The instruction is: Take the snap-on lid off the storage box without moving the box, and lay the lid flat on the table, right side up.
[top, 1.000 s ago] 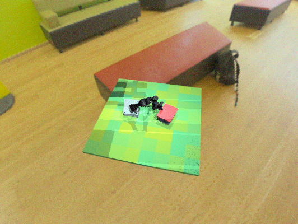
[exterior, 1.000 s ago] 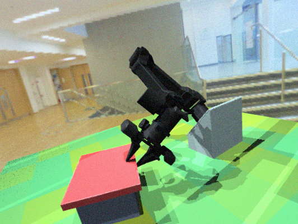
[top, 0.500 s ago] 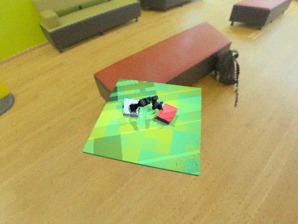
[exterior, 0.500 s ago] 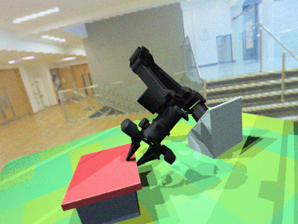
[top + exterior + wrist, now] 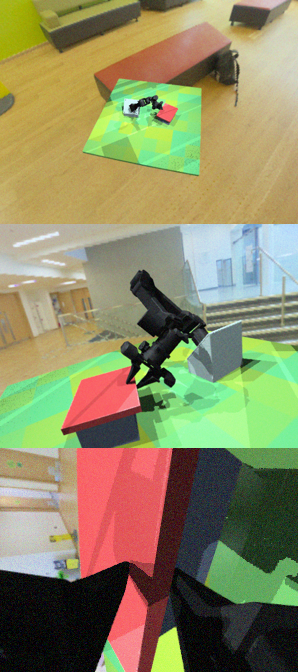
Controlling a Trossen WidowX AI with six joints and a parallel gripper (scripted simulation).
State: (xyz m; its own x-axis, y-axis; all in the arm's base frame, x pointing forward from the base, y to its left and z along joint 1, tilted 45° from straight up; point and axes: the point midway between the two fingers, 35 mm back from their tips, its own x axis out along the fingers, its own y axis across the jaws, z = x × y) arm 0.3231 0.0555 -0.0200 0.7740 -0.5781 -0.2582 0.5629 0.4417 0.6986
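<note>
The red lid is 70 mm ahead of my gripper tip and 20 mm to the right of it. Also, from my gripper tip: storage box: 70 mm ahead, 20 mm to the right, 50 mm below.
</note>
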